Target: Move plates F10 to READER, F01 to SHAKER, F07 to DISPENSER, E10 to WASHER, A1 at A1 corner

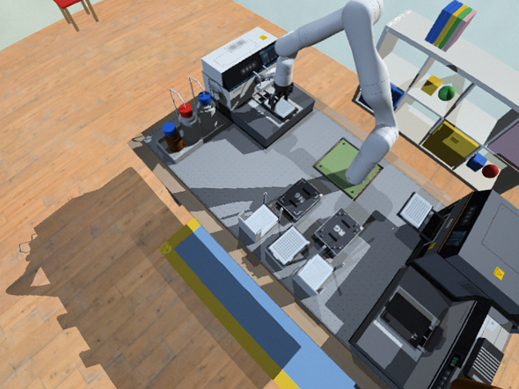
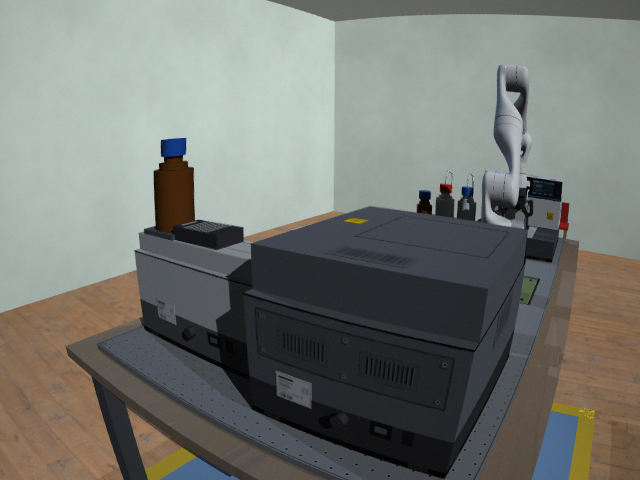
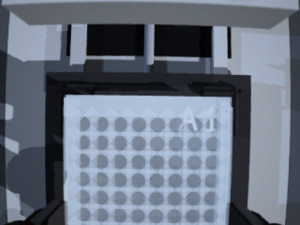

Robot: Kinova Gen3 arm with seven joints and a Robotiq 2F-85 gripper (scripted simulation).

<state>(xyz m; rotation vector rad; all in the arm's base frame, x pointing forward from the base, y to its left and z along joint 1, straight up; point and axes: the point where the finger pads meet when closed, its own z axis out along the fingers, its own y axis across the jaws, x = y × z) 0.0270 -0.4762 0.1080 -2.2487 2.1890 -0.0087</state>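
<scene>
Right now the A1 mark is 50 mm to the right of my hand, 30 mm behind it and 20 mm below it. From my hand the other things lie so: washer 250 mm to the right, 10 mm below, 10 mm ahead; then tall brown bottle 1140 mm to the left, 450 mm ahead, 180 mm above.
</scene>
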